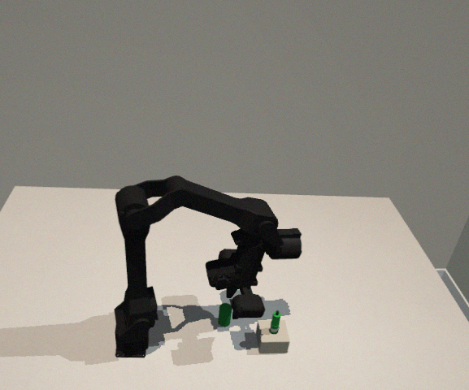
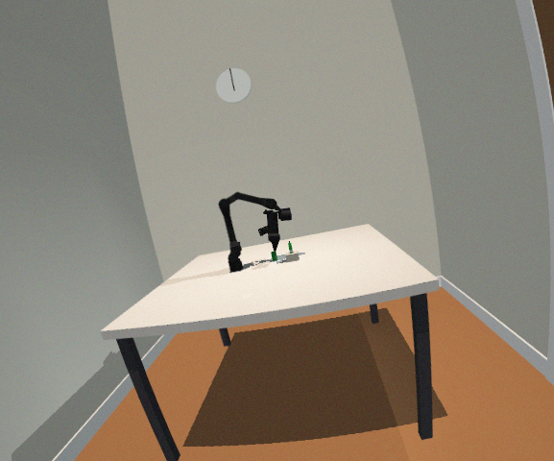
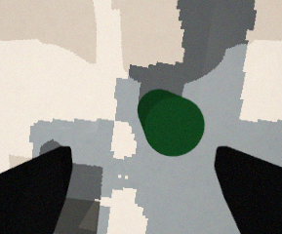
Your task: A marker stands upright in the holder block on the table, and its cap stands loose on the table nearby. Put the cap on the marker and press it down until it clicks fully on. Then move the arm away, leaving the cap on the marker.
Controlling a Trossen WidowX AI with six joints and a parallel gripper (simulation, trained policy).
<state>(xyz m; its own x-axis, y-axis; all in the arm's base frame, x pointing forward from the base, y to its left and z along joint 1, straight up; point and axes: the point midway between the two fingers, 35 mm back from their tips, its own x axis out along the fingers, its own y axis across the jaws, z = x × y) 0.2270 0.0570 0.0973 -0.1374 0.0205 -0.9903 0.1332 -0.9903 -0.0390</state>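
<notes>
Right now my gripper tip is 10 mm past the green cap, 10 mm to the right of it and 40 mm above it. Round my gripper tip: pale holder block: 90 mm ahead, 50 mm to the right, 40 mm below.
</notes>
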